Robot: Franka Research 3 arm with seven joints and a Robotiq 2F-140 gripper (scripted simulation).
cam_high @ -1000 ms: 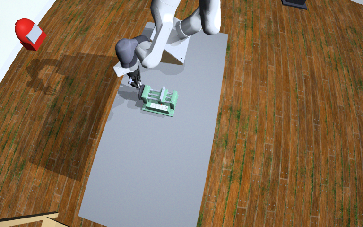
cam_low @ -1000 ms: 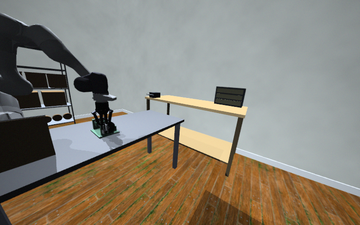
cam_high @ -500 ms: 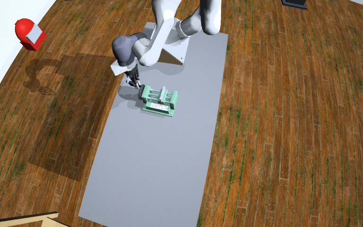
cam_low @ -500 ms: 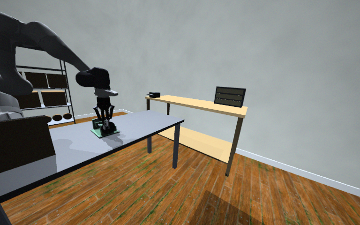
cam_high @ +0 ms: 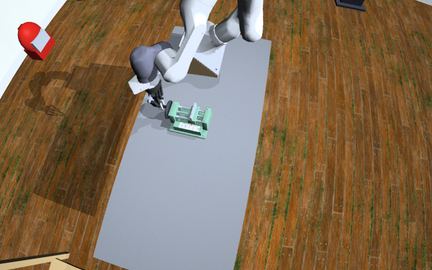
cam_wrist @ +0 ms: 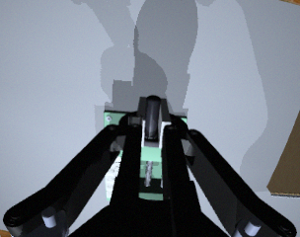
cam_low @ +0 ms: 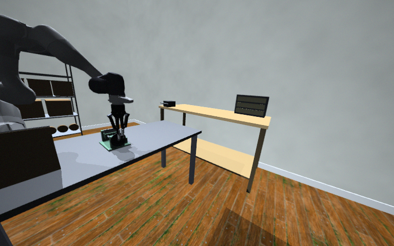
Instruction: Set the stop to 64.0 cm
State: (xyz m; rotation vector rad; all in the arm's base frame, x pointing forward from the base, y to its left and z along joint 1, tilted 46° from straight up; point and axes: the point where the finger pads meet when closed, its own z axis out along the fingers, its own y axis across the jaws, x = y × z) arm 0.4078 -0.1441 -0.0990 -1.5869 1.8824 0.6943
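My gripper is now 2 cm to the right of the dark handwheel and 3 cm above it. From my hand the other things lie so: stop carriage (3 cm ahead, 16 cm to the left, 4 cm below).
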